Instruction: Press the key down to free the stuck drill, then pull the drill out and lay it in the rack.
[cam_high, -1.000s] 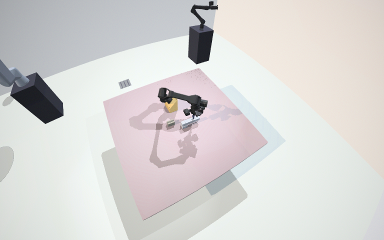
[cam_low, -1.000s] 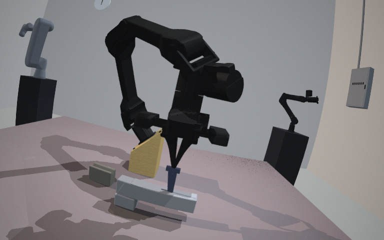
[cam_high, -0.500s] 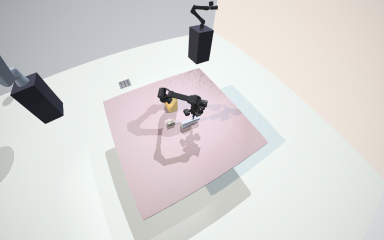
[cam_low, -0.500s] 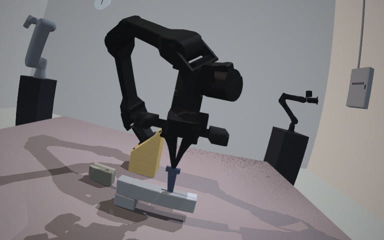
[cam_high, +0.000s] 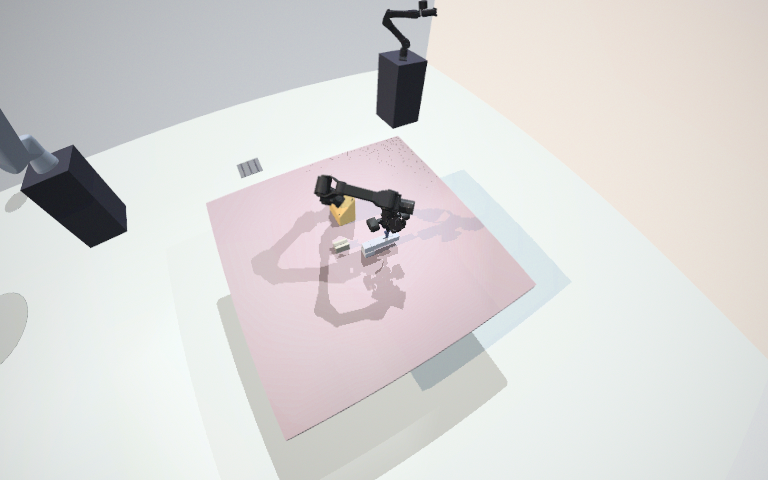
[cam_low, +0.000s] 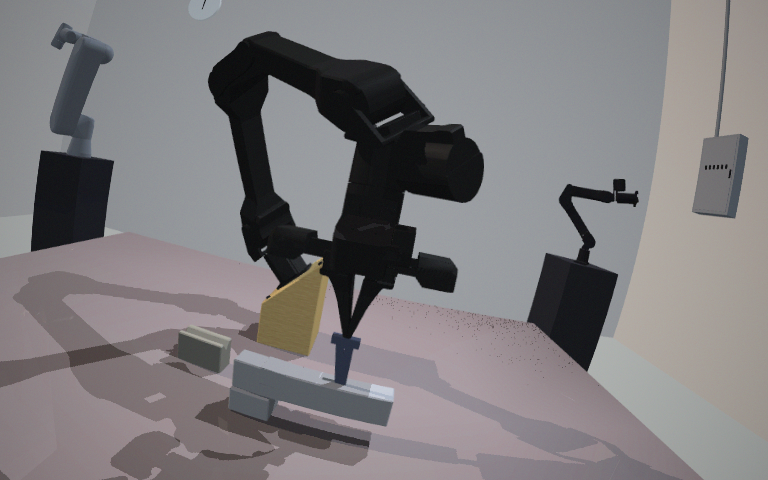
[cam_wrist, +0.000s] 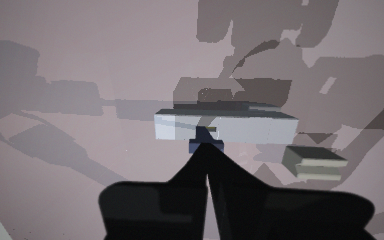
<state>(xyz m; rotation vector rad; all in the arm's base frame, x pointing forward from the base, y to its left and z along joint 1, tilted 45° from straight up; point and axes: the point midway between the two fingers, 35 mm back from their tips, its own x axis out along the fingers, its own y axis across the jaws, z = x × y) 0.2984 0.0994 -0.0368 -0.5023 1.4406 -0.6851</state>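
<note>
My gripper tip is 3 cm above the blue key. Round my gripper tip: drill (8 cm below, 5 cm to the right, 1 cm behind); then rack (19 cm to the right, 11 cm below, 10 cm behind).
</note>
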